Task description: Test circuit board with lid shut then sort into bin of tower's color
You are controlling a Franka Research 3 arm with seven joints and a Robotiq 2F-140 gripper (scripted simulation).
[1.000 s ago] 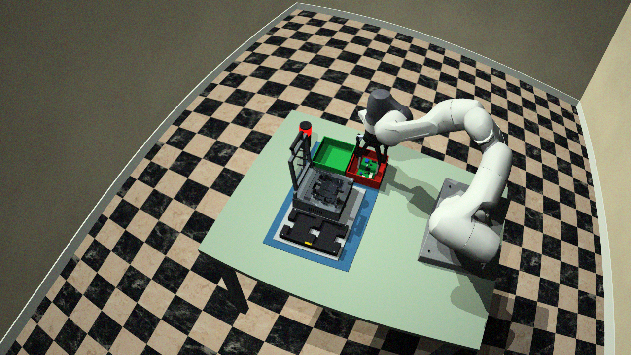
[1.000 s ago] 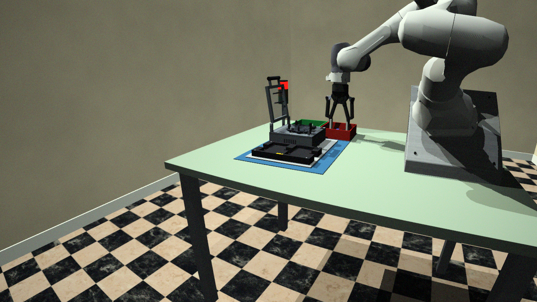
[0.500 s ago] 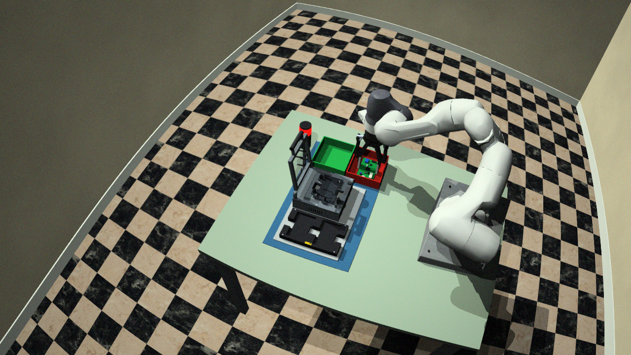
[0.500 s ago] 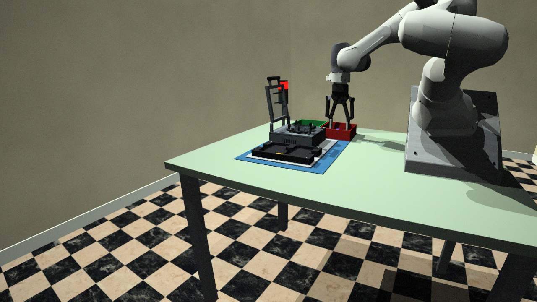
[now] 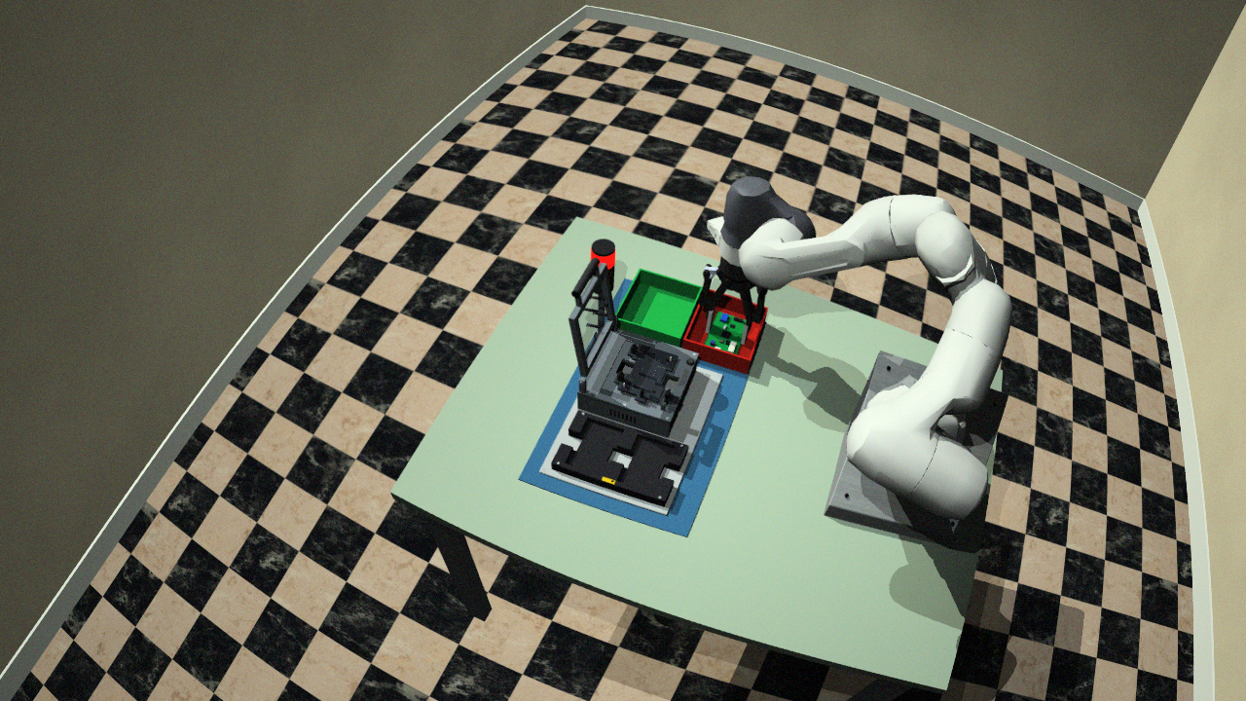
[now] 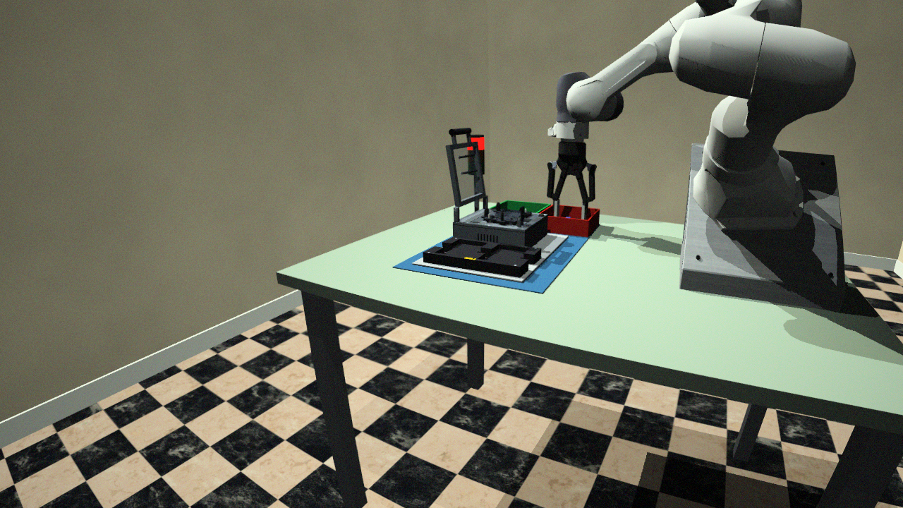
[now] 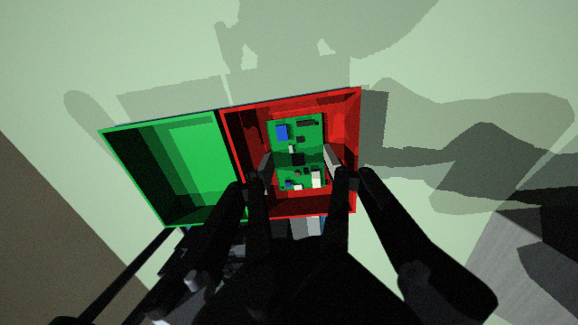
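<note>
The red bin is 20 mm below my hand. The rest, counted from my hand: tester plate 210 mm to the left, 110 mm ahead, 30 mm above; then green circuit board 20 mm below; then green bin 150 mm ahead, 20 mm below.
</note>
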